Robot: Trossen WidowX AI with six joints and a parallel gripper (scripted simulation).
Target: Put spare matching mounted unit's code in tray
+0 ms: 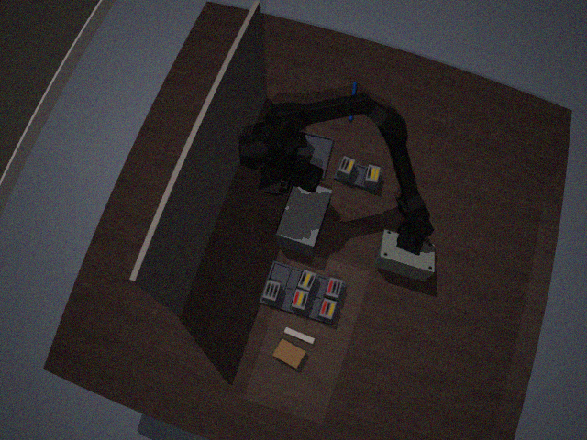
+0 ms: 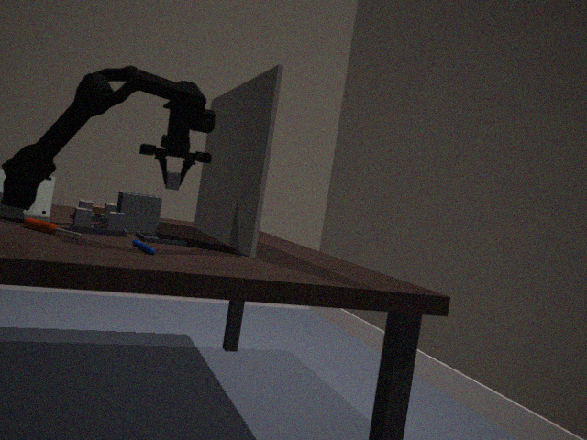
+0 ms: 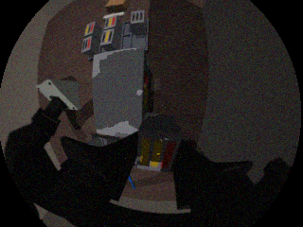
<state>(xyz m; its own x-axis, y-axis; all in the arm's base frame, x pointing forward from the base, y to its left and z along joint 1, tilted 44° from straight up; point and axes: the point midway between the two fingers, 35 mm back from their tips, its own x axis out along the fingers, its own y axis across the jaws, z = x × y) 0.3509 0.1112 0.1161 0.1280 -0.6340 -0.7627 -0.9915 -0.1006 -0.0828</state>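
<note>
Now: the grey tray 2 cm behind my gripper tip, 16 cm to the right of it and 13 cm below it. Round my gripper tip: grey panel: 16 cm ahead, 6 cm to the left, 9 cm above; then mounted unit: 8 cm behind, 5 cm to the left, 9 cm below; then white bar: 19 cm behind, 32 cm to the left, 13 cm below.
</note>
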